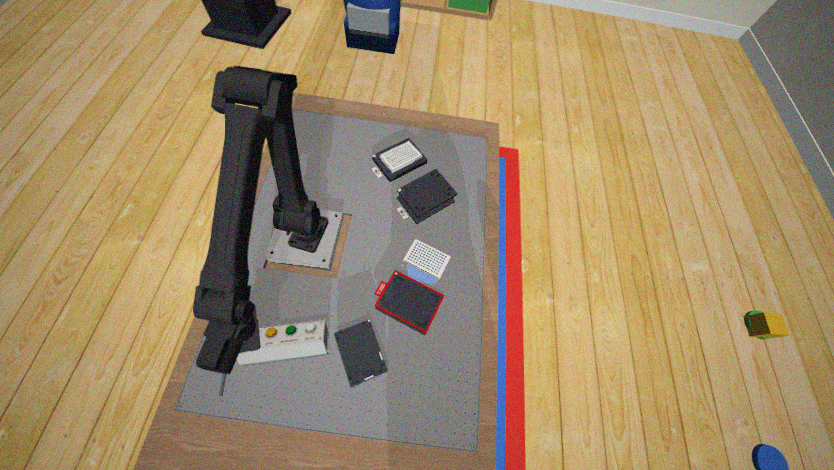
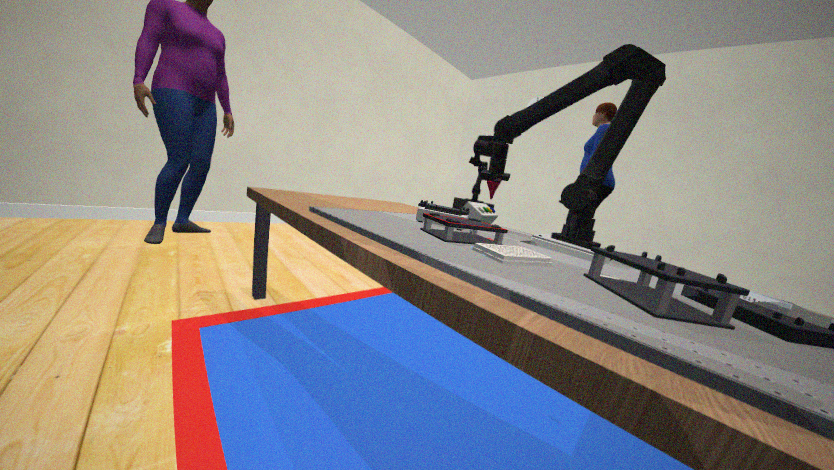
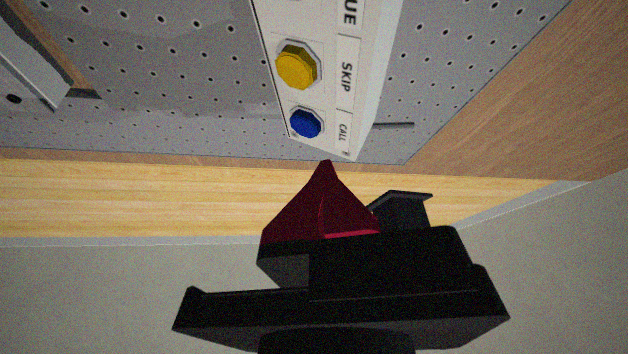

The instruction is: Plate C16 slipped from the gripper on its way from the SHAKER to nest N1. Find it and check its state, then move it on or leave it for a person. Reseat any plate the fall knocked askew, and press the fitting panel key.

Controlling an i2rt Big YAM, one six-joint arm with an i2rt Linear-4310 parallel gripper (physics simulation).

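Frame: origin at the arm's base, x ahead, y left, z up, level; centimetres.
Seen in the pictures: gripper, fingertip midpoint: (image 2: 491, 198) (image 3: 327, 166); arm's base, origin of the base link: (image 1: 309, 232) (image 2: 574, 243).
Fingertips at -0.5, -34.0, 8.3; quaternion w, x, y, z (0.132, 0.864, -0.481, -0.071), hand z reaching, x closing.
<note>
Pixels of each thing's top centre, then the offset from my fingertips to it, as dx, dy, dz. "spot": a spot on its surface instead.
- white well plate, middle of its top: (image 2: 513, 250) (image 1: 427, 257) +38.0, +36.8, -9.4
- red-edged nest, middle of its top: (image 2: 465, 219) (image 1: 410, 300) +36.3, +21.7, -6.2
- pale blue patch, surface spot: (image 1: 421, 274) spot: +37.6, +31.5, -10.7
- white plate, middle of its top: (image 1: 400, 153) +19.6, +71.1, -6.2
- key panel, middle of its top: (image 3: 339, 40) (image 1: 278, 339) (image 2: 482, 203) +7.1, +1.9, -2.4
- blue CALL key, middle of its top: (image 3: 307, 133) -0.7, +1.1, -3.3
- yellow SKIP key, middle of its top: (image 3: 298, 78) (image 1: 269, 332) +3.9, +3.0, -3.3
- raised black nest, middle of its top: (image 2: 660, 258) (image 1: 427, 189) +32.4, +58.0, -4.4
- dark flat tray, surface spot: (image 1: 360, 352) spot: +27.5, +4.6, -5.3
A white well plate (image 1: 426, 258) (image 2: 513, 252) lies on the grey perforated board, well side up, beside the red-edged nest (image 1: 410, 302) (image 2: 461, 220). A pale blue patch (image 1: 421, 274) shows on the board at its edge, like spilled liquid. Another white plate (image 1: 399, 156) sits in a black nest at the far end. Plate and nest labels are too small to read. The key panel (image 1: 283, 349) (image 2: 480, 213) has a blue CALL key (image 3: 306, 122) and a yellow SKIP key (image 3: 297, 67). My gripper (image 2: 492, 196) (image 3: 327, 166) is shut and empty, its red tips above the panel's CALL end.
A raised black nest (image 1: 427, 195) (image 2: 665, 271) stands between the two plates. A dark flat tray (image 1: 360, 352) lies beside the panel. A person in purple (image 2: 189, 55) stands beyond the table; another in blue (image 2: 594, 145) is behind the arm. A red-bordered blue mat (image 2: 326, 373) lies on the floor.
</note>
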